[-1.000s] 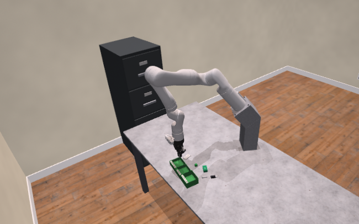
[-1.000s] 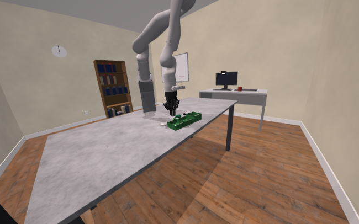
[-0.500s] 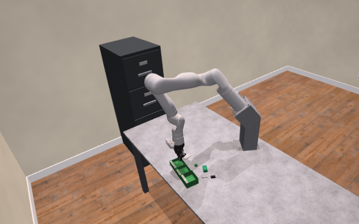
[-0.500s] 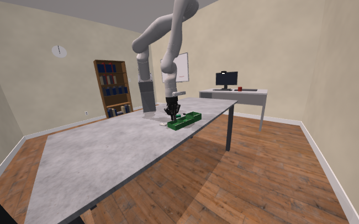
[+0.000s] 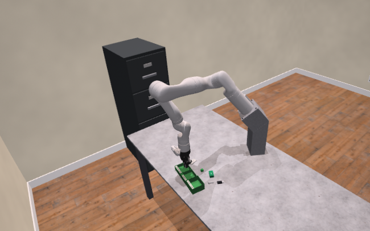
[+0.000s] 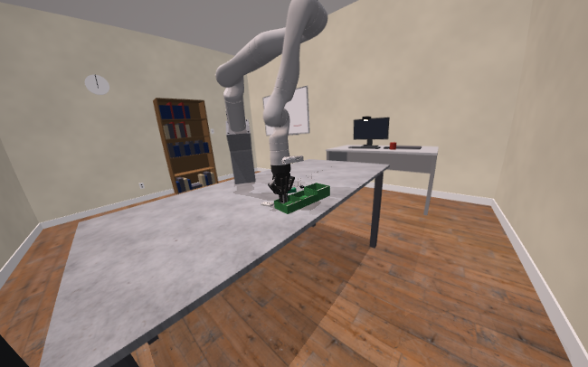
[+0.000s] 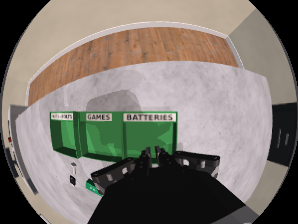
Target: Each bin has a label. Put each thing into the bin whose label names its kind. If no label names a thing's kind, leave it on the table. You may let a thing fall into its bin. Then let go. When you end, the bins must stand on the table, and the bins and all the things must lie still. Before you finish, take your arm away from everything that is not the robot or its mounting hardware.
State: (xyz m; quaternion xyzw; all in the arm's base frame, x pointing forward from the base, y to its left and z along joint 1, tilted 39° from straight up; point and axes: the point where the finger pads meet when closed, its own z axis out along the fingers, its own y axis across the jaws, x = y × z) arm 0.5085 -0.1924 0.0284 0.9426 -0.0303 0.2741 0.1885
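My gripper is now 50 mm short of the green bin row, 80 mm to the right of it and 10 mm above it. Round my hand: white piece: 80 mm behind, 10 mm to the right, 30 mm below; grey pin: 10 mm behind, 200 mm to the left, 30 mm below; small green cube: 50 mm behind, 90 mm to the left, 30 mm below.
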